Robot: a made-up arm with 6 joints. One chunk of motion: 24 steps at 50 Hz.
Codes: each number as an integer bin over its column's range. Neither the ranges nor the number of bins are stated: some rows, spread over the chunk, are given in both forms.
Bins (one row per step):
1: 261 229 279 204 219 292
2: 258 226 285 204 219 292
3: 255 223 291 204 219 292
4: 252 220 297 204 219 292
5: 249 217 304 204 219 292
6: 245 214 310 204 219 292
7: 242 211 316 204 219 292
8: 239 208 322 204 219 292
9: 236 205 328 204 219 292
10: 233 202 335 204 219 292
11: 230 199 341 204 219 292
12: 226 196 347 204 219 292
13: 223 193 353 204 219 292
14: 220 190 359 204 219 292
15: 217 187 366 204 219 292
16: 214 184 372 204 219 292
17: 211 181 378 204 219 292
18: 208 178 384 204 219 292
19: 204 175 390 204 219 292
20: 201 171 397 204 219 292
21: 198 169 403 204 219 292
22: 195 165 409 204 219 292
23: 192 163 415 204 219 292
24: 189 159 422 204 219 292
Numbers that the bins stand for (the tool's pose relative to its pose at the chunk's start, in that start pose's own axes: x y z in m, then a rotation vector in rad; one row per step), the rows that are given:
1: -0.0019 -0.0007 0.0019 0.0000 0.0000 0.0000
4: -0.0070 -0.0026 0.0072 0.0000 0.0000 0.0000
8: -0.0144 -0.0052 0.0145 0.0000 0.0000 0.0000
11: -0.0195 -0.0072 0.0201 0.0000 0.0000 0.0000
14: -0.0251 -0.0091 0.0254 0.0000 0.0000 0.0000
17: -0.0303 -0.0110 0.0310 0.0000 0.0000 0.0000
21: -0.0376 -0.0136 0.0383 0.0000 0.0000 0.0000
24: -0.0427 -0.0158 0.0439 0.0000 0.0000 0.0000
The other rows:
2: -0.0036 -0.0014 0.0037 0.0000 0.0000 0.0000
3: -0.0053 -0.0020 0.0054 0.0000 0.0000 0.0000
5: -0.0087 -0.0033 0.0092 0.0000 0.0000 0.0000
6: -0.0110 -0.0039 0.0110 0.0000 0.0000 0.0000
7: -0.0127 -0.0046 0.0128 0.0000 0.0000 0.0000
9: -0.0161 -0.0059 0.0163 0.0000 0.0000 0.0000
10: -0.0178 -0.0065 0.0183 0.0000 0.0000 0.0000
12: -0.0217 -0.0078 0.0219 0.0000 0.0000 0.0000
13: -0.0234 -0.0085 0.0236 0.0000 0.0000 0.0000
15: -0.0268 -0.0097 0.0274 0.0000 0.0000 0.0000
16: -0.0286 -0.0104 0.0292 0.0000 0.0000 0.0000
18: -0.0320 -0.0117 0.0327 0.0000 0.0000 0.0000
19: -0.0342 -0.0123 0.0345 0.0000 0.0000 0.0000
20: -0.0359 -0.0132 0.0365 0.0000 0.0000 0.0000
22: -0.0393 -0.0145 0.0401 0.0000 0.0000 0.0000
23: -0.0410 -0.0149 0.0418 0.0000 0.0000 0.0000

